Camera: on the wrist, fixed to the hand. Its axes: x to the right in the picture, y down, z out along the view.
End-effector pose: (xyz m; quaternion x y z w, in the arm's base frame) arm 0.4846 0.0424 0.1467 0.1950 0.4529 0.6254 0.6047
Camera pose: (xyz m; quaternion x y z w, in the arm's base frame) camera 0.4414 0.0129 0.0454 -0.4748 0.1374 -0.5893 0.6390
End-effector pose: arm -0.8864 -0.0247 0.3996 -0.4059 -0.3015 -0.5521 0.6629
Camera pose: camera -0.9476 -0.1177 0.3749 -0.2535 0.3849 0.6625 0.5905
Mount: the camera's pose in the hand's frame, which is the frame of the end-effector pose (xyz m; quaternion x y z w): 0.0116 -0.0604 -0.0960 0.0589 0.0243 0.9979 0.0125
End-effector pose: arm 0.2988 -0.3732 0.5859 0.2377 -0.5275 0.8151 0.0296
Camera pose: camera 0.2724 -0.2650 0.6101 0.5415 0.1951 -0.0766 0.8142
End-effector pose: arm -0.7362 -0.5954 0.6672 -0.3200 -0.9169 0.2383 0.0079
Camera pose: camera -0.7646 -0.5883 0.7774 0.9243 -0.3221 -0.0571 0.1966
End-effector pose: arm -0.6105 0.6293 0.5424 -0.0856 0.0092 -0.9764 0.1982
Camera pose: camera -0.6607 0.6789 0.4529 0.0435 0.0328 0.1830 0.9816
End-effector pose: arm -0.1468 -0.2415 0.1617 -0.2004 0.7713 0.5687 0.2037
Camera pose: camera -0.1321 -0.3509 0.1333 -0.7654 -0.2481 -0.1601 0.5719
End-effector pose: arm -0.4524 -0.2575 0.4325 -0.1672 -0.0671 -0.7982 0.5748
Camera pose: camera -0.5307 -0.2767 0.3519 -0.0158 0.1330 0.5635 0.8152
